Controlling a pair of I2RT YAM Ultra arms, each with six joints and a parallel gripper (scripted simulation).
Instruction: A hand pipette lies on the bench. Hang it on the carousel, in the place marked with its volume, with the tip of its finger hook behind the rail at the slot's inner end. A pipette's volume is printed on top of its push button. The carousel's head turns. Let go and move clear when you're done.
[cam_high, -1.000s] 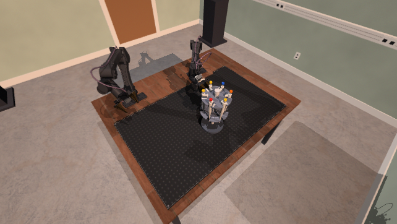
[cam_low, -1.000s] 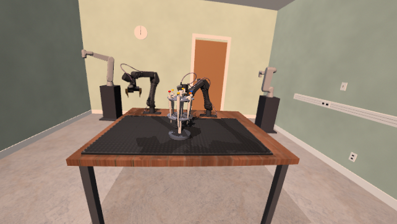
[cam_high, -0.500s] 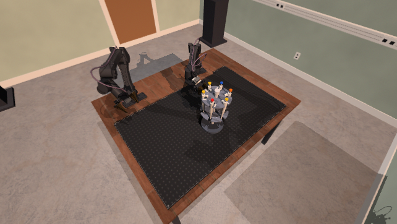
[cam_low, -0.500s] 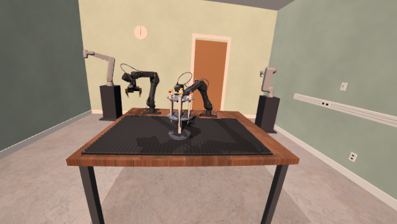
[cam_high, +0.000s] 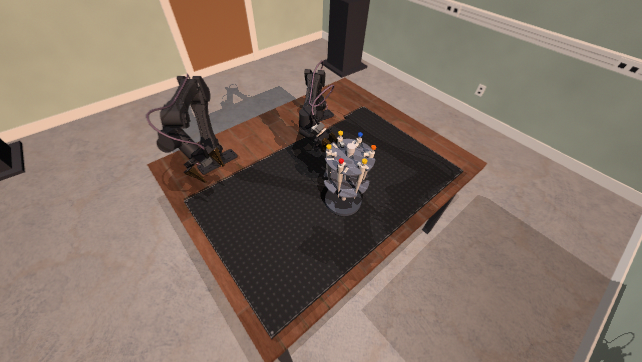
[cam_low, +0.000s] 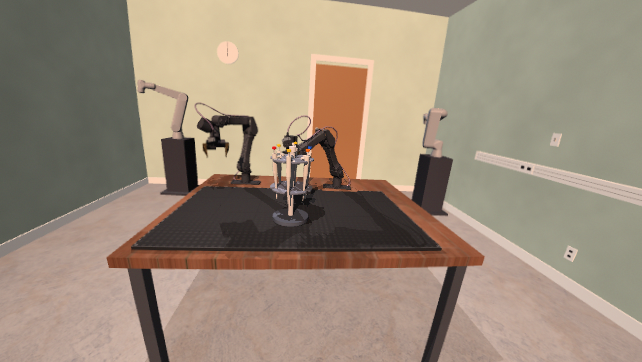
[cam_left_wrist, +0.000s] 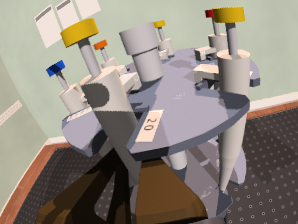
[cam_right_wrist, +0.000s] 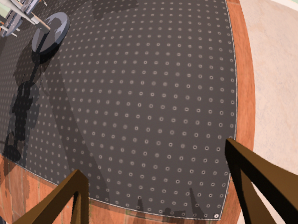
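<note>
My left gripper is now 1 cm short of the pipette and 2 cm above it.
</note>
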